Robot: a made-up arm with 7 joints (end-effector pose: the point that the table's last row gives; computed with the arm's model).
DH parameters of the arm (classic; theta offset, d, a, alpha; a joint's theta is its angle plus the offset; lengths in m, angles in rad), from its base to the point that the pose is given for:
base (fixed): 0 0.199 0 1.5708
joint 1: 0 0.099 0.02 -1.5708
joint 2: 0 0.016 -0.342 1.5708
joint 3: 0 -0.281 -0.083 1.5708
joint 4: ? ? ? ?
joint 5: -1.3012 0 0.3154 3.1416
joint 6: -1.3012 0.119 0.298 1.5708
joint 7: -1.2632 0 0.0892 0
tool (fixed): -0.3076 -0.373 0 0
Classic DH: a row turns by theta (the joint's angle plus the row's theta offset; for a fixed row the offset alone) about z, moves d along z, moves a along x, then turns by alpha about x.
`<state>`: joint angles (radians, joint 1 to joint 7).
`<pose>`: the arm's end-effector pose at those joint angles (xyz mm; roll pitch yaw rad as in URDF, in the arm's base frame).
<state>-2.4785 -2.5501 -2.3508 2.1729 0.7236 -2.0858 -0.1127</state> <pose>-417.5 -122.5 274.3 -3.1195 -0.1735 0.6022</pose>
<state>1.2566 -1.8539 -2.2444 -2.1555 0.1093 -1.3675 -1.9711</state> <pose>-529.5 -4.1 208.5 1.1560 -0.0923 1.9144</pose>
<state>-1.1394 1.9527 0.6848 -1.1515 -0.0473 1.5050 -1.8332</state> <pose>-353.0 -184.3 118.7 1.7086 0.1475 -0.5774</pose>
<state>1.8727 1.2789 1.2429 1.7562 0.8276 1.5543 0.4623</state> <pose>-137.8 319.8 35.8 -2.4774 -1.2072 3.0062</pose>
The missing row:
joint 4: -1.5708 -0.048 0.161 -1.5708
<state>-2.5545 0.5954 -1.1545 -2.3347 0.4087 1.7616 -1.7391</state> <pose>536.5 -401.2 729.4 -2.8053 0.5995 2.3681</pose>
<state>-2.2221 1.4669 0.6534 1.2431 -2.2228 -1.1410 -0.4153</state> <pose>-205.0 -574.8 651.6 -2.9181 1.2140 -2.4577</pose>
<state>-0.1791 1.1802 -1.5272 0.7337 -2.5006 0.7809 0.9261</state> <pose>187.1 193.6 644.4 1.4706 0.0835 -0.2821</pose>
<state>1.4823 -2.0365 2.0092 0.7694 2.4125 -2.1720 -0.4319</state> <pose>218.1 113.1 561.0 -0.6637 0.1907 2.0660</pose>
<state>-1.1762 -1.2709 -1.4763 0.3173 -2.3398 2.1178 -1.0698</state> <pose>332.1 -121.5 -229.6 -0.0918 0.0680 2.2477</pose>
